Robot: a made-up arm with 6 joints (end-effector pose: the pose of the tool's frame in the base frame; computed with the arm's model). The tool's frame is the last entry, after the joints. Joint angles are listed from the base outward.
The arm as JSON. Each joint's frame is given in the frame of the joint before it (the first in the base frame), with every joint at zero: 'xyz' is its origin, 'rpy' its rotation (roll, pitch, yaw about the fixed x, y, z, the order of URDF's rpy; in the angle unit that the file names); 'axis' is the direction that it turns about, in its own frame. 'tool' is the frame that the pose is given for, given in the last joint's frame.
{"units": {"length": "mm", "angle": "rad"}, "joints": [
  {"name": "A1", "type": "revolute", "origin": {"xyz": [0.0, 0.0, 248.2], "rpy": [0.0, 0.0, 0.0]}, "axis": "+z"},
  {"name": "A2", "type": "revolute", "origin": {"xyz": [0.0, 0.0, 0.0], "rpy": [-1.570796, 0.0, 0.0]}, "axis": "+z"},
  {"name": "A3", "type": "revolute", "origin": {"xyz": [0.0, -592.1, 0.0], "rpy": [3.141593, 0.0, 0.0]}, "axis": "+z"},
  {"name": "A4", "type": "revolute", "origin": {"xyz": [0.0, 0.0, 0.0], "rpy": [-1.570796, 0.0, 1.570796]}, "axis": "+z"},
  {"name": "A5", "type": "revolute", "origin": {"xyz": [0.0, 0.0, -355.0], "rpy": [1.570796, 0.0, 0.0]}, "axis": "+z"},
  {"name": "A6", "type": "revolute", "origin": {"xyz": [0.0, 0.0, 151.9], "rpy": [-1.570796, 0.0, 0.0]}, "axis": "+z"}
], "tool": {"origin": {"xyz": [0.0, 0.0, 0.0], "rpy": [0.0, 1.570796, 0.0]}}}
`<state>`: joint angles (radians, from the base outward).
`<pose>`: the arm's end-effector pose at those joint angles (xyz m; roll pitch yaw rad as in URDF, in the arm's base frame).
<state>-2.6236 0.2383 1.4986 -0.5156 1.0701 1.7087</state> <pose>-0.3431 -0.0434 1.1387 1.2232 -0.7619 1.1587</pose>
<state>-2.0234 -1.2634 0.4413 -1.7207 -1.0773 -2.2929</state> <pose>0.2228 0.4064 0.7992 2.1444 -0.4689 -0.2339</pose>
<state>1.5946 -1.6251 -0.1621 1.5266 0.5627 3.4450</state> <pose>0.0235 -0.7035 0.5853 -0.1020 -1.0037 3.0393</pose>
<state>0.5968 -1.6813 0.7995 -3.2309 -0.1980 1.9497</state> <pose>-0.8105 -0.3678 0.3901 -1.8709 -0.4635 -2.5252</pose>
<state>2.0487 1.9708 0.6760 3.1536 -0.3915 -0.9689</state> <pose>-0.4294 0.4987 -0.3244 -2.1780 0.9033 2.0561</pose>
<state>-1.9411 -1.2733 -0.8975 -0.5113 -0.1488 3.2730</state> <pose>-0.0480 0.2424 0.4829 -2.7846 -0.2451 -1.8663</pose>
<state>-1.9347 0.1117 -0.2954 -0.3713 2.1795 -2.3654</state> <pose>-0.2640 -0.2955 0.6454 -1.8885 -1.1901 2.1361</pose>
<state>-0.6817 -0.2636 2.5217 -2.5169 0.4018 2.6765</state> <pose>-0.2764 0.3830 1.0269 2.8349 -0.6666 2.7552</pose>
